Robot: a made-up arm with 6 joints.
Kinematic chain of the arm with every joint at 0, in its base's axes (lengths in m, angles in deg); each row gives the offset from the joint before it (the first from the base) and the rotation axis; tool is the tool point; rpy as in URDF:
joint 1: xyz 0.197 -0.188 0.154 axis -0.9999 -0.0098 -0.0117
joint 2: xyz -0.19 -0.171 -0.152 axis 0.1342 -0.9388 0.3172
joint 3: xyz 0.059 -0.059 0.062 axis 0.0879 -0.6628 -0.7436
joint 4: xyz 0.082 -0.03 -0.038 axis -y
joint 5: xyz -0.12 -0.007 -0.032 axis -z
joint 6: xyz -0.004 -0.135 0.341 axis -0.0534 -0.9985 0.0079
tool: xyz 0.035 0.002 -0.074 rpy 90 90 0
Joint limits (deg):
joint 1: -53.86..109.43
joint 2: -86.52..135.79
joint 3: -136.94..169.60
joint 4: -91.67..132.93
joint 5: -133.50..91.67
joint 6: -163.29..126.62
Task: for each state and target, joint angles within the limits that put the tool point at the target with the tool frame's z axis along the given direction. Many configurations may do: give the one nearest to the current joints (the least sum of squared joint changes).
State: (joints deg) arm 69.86 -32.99 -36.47 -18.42 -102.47 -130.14
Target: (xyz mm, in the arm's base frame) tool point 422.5 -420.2 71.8 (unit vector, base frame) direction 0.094 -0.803 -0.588
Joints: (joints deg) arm 42.01 -15.48 -71.04 -36.13 -59.53 -125.85
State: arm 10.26 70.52 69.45 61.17 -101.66 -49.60
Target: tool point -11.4 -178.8 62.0 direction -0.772 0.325 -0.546
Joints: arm -32.85 98.25 124.25 75.32 -115.58 -95.70
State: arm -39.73 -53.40 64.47 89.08 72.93 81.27
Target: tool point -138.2 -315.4 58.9 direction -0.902 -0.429 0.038
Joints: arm -53.86 -78.46 45.73 58.81 35.08 58.69
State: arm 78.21 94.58 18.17 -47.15 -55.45 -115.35
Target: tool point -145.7 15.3 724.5 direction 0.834 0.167 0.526
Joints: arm 92.93 97.05 28.39 -72.73 -35.29 -131.41
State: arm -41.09 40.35 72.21 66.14 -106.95 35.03
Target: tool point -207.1 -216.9 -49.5 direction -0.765 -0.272 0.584
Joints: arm -17.12 76.65 60.66 35.89 -133.50 76.97
